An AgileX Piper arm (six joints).
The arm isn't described. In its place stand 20 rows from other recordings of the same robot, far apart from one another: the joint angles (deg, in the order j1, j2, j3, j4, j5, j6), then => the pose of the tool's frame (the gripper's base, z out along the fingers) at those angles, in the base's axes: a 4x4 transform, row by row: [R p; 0 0 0 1], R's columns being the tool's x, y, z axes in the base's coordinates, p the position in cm.
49.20 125.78 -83.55 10.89 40.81 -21.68 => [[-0.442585 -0.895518 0.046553 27.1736], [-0.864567 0.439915 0.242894 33.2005], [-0.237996 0.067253 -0.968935 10.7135], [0 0 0 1]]
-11.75 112.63 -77.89 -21.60 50.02 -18.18 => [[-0.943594 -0.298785 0.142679 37.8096], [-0.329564 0.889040 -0.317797 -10.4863], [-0.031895 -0.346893 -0.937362 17.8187], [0 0 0 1]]
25.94 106.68 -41.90 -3.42 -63.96 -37.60 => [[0.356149 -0.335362 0.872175 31.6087], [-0.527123 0.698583 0.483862 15.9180], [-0.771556 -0.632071 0.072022 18.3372], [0 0 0 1]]
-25.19 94.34 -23.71 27.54 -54.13 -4.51 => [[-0.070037 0.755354 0.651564 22.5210], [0.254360 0.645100 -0.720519 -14.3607], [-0.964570 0.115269 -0.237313 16.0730], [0 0 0 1]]
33.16 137.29 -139.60 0.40 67.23 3.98 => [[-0.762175 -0.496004 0.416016 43.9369], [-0.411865 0.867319 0.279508 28.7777], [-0.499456 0.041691 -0.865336 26.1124], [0 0 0 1]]
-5.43 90.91 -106.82 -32.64 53.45 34.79 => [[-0.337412 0.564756 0.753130 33.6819], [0.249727 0.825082 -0.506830 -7.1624], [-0.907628 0.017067 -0.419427 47.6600], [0 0 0 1]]
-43.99 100.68 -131.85 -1.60 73.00 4.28 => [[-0.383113 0.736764 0.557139 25.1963], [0.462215 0.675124 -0.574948 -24.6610], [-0.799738 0.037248 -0.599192 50.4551], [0 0 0 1]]
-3.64 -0.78 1.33 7.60 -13.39 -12.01 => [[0.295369 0.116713 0.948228 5.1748], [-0.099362 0.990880 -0.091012 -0.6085], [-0.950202 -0.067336 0.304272 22.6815], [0 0 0 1]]
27.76 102.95 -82.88 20.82 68.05 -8.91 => [[-0.868765 -0.494079 -0.033663 30.5557], [-0.472543 0.806722 0.354827 19.4731], [-0.148155 0.324169 -0.934326 26.0559], [0 0 0 1]]
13.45 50.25 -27.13 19.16 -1.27 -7.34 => [[-0.323359 -0.163065 0.932121 17.6497], [0.133199 0.967390 0.215443 4.1530], [-0.936855 0.193823 -0.291094 28.1219], [0 0 0 1]]
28.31 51.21 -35.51 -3.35 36.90 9.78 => [[-0.700704 -0.369328 0.610418 14.6805], [-0.237142 0.927505 0.288962 7.5453], [-0.672887 0.057721 -0.737490 27.5228], [0 0 0 1]]
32.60 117.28 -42.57 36.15 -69.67 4.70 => [[-0.055462 0.035758 0.997820 31.9372], [0.285524 0.958194 -0.018468 14.4497], [-0.956765 0.283877 -0.063354 12.2954], [0 0 0 1]]
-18.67 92.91 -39.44 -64.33 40.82 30.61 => [[-0.996276 0.007798 0.085868 23.1016], [-0.050172 0.757496 -0.650909 -13.4652], [-0.070121 -0.652793 -0.754284 16.1288], [0 0 0 1]]
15.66 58.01 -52.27 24.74 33.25 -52.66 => [[-0.192499 -0.647884 0.737015 19.6246], [-0.583412 0.679469 0.444918 7.6701], [-0.789034 -0.344337 -0.508780 35.5403], [0 0 0 1]]
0.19 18.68 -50.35 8.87 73.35 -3.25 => [[-0.593215 -0.129192 0.794610 0.5158], [-0.013873 0.988533 0.150364 1.3460], [-0.804925 0.078175 -0.588205 36.3874], [0 0 0 1]]
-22.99 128.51 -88.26 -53.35 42.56 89.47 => [[-0.202151 0.971053 0.127245 40.1450], [0.728229 0.235917 -0.643449 -22.3964], [-0.654842 -0.037410 -0.754839 12.4465], [0 0 0 1]]
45.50 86.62 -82.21 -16.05 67.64 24.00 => [[-0.799199 -0.392319 0.455375 23.2375], [-0.392679 0.914375 0.098597 20.3270], [-0.455065 -0.100017 -0.884823 35.1218], [0 0 0 1]]
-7.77 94.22 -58.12 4.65 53.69 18.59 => [[-0.871964 0.479227 0.100100 29.1839], [0.485590 0.872622 0.052274 -3.3822], [-0.062299 0.094189 -0.993603 20.0666], [0 0 0 1]]
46.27 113.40 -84.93 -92.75 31.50 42.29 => [[0.056775 -0.376566 0.924648 35.1213], [-0.898750 0.384032 0.211583 29.8434], [-0.434770 -0.843041 -0.316635 25.8310], [0 0 0 1]]
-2.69 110.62 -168.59 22.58 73.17 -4.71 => [[-0.166340 -0.313024 0.935065 31.4820], [0.042833 0.945087 0.323999 1.8690], [-0.985138 0.093946 -0.143798 59.3970], [0 0 0 1]]
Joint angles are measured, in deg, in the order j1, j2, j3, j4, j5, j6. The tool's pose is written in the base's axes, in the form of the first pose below.
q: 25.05, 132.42, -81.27, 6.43, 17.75, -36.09
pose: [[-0.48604 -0.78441 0.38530 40.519], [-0.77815 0.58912 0.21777 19.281], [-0.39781 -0.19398 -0.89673 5.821], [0 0 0 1]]
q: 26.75, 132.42, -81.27, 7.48, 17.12, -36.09
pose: [[-0.47204 -0.79259 0.38596 39.996], [-0.77938 0.57981 0.23746 20.550], [-0.41199 -0.18872 -0.89143 5.869], [0 0 0 1]]
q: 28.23, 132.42, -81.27, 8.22, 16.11, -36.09
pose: [[-0.45535 -0.79883 0.39309 39.574], [-0.78019 0.57073 0.25607 21.656], [-0.42891 -0.19009 -0.88312 5.945], [0 0 0 1]]
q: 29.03, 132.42, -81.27, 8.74, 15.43, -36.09
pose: [[-0.44708 -0.80086 0.39842 39.349], [-0.77863 0.56768 0.26736 22.259], [-0.44029 -0.19069 -0.87737 5.997], [0 0 0 1]]
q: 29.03, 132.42, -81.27, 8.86, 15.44, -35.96
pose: [[-0.45044 -0.79916 0.39806 39.346], [-0.77614 0.57086 0.26782 22.263], [-0.44127 -0.18831 -0.87739 5.997], [0 0 0 1]]
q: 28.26, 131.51, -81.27, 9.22, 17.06, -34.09
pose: [[-0.49375 -0.77749 0.38950 39.503], [-0.74952 0.60761 0.26274 21.720], [-0.44095 -0.16221 -0.88275 6.597], [0 0 0 1]]
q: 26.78, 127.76, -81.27, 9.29, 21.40, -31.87
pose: [[-0.54190 -0.74807 0.38306 39.717], [-0.71419 0.65015 0.25931 20.646], [-0.44303 -0.13306 -0.88658 9.227], [0 0 0 1]]
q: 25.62, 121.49, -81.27, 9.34, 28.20, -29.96
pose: [[-0.57604 -0.72710 0.37350 39.282], [-0.68532 0.67864 0.26417 19.612], [-0.44555 -0.10380 -0.88922 13.606], [0 0 0 1]]
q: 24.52, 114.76, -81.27, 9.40, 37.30, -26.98
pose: [[-0.62983 -0.70053 0.33550 38.009], [-0.65199 0.71159 0.26182 18.328], [-0.42216 -0.05384 -0.90492 18.062], [0 0 0 1]]
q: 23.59, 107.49, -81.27, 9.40, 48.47, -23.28
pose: [[-0.69197 -0.66854 0.27244 35.783], [-0.61910 0.74365 0.25239 16.840], [-0.37133 0.00597 -0.92848 22.597], [0 0 0 1]]
